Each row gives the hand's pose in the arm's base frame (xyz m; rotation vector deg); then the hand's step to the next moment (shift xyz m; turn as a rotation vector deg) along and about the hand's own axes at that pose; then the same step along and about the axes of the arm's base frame.
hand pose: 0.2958 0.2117 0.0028 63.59 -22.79 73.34
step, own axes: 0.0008 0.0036 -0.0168 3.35 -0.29 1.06
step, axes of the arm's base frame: -0.0084 0.0139 -0.0056 1.63 1.01 2.96
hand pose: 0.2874 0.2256 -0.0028 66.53 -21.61 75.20
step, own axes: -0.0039 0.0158 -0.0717 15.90 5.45 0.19
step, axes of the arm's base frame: -0.0418 0.0540 -0.0272 -0.09 7.65 14.97
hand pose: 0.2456 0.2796 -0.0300 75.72 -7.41 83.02
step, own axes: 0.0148 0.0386 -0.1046 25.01 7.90 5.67
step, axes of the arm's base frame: -0.0905 0.0665 -0.0061 3.73 8.60 25.14
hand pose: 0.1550 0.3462 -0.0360 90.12 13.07 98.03
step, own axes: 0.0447 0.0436 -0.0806 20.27 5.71 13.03
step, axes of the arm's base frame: -0.0878 0.0286 0.0432 10.95 4.36 21.78
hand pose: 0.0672 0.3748 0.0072 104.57 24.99 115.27
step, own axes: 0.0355 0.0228 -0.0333 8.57 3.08 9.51
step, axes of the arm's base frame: -0.0376 -0.0019 0.0384 8.55 1.14 9.94
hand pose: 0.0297 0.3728 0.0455 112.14 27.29 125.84
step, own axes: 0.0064 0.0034 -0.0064 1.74 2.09 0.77
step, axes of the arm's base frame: -0.0068 -0.0019 0.0066 0.72 -1.29 2.41
